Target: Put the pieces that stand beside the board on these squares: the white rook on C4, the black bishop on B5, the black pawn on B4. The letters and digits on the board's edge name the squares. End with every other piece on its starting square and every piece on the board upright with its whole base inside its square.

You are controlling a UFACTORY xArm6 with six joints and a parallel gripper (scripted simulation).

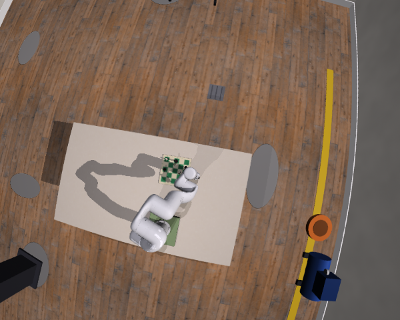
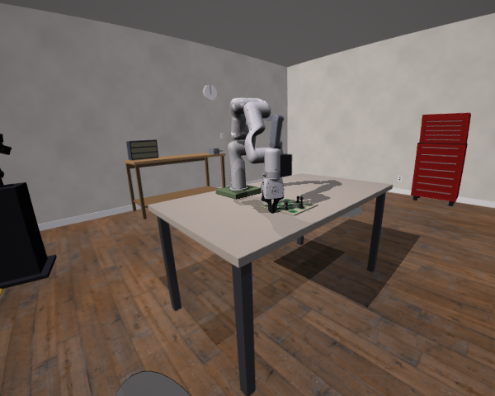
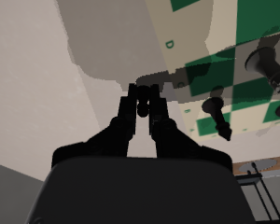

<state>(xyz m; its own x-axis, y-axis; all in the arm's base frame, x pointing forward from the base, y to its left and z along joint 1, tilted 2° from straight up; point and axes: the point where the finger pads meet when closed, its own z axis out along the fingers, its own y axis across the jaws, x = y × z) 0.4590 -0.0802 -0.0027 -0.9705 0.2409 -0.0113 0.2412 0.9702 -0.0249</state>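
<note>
The white rook is 10 cm to the left of my hand and 2 cm behind it. From my hand the other things lie so: chessboard: 14 cm to the left, 3 cm behind, 2 cm below.
</note>
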